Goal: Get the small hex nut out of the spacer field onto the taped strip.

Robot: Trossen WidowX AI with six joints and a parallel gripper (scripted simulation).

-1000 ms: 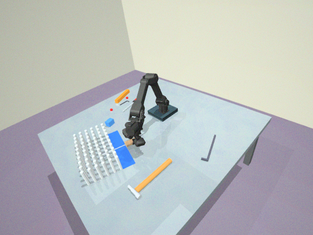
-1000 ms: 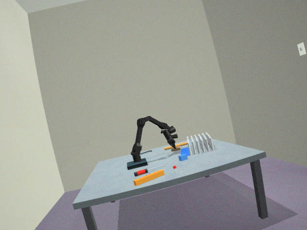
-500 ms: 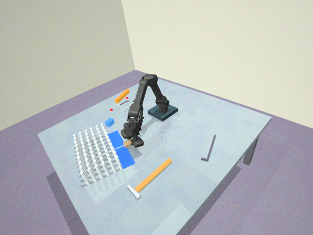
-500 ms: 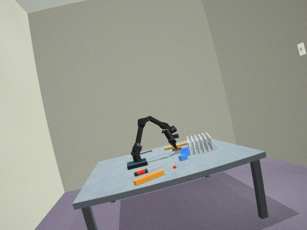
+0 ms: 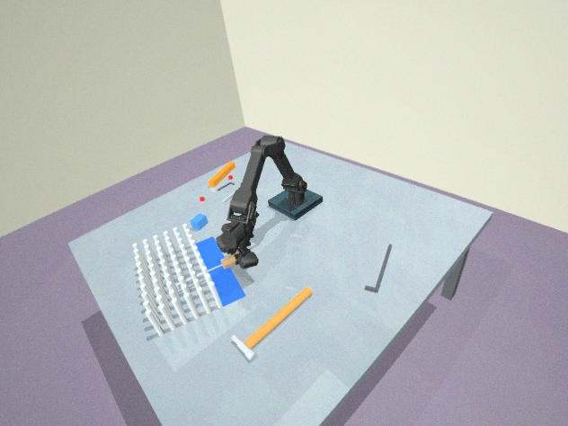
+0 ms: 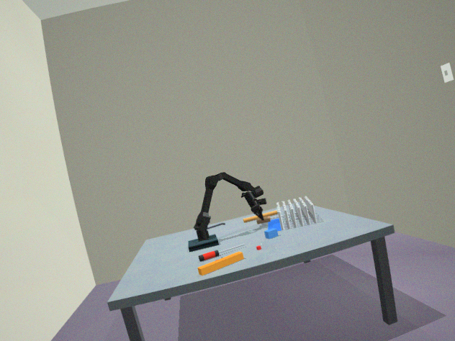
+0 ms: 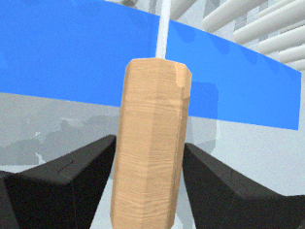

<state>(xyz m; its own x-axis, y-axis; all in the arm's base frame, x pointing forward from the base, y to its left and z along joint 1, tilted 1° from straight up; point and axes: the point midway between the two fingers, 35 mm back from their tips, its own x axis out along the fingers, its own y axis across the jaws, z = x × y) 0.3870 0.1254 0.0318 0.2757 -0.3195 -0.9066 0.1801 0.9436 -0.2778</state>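
Now: gripper tip 5 cm to the left of the blue taped strip, 5 cm short of it and 4 cm above it. The rest, counted from my gripper tip: hex key (53 cm to the right, 28 cm behind, 3 cm below); then thin-rod tool (10 cm ahead, 2 cm to the right); then blue block (33 cm to the right, 2 cm below, 2 cm behind).
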